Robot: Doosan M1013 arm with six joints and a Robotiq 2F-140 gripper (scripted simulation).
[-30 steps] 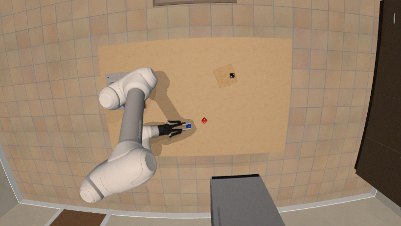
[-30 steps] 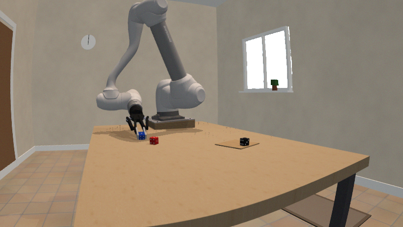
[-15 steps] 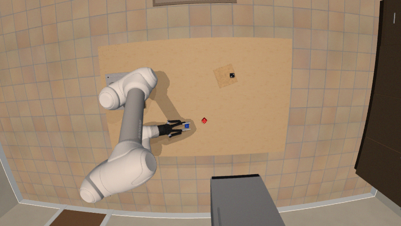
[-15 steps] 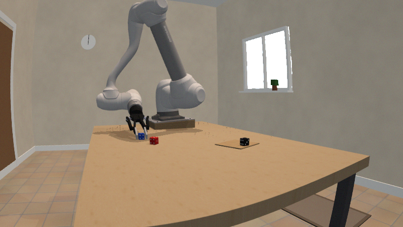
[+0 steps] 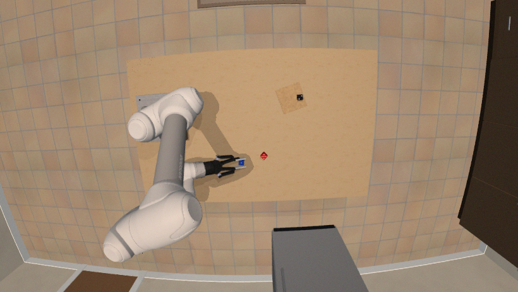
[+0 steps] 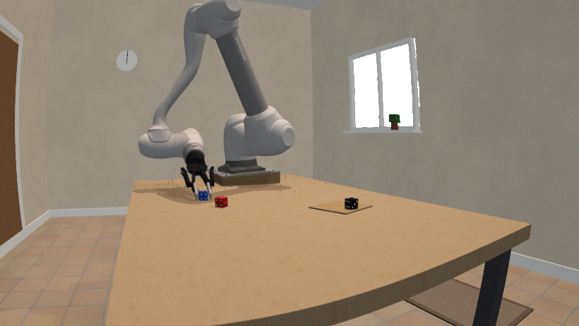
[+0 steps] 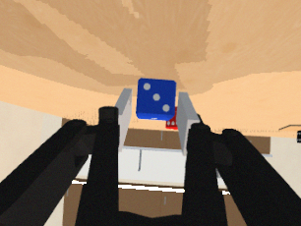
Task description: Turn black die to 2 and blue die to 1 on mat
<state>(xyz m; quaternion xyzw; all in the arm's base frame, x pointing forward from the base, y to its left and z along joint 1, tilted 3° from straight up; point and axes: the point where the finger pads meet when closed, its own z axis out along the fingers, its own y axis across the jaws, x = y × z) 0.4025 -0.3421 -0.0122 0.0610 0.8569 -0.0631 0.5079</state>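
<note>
Now: hand 10 mm short of the blue die and 10 mm above it. The rest, counted from my hand: red die: 140 mm ahead, 10 mm to the left, 10 mm below; then black die: 400 mm ahead, 310 mm to the left, 10 mm below; then cork mat: 350 mm ahead, 310 mm to the left, 30 mm below.
</note>
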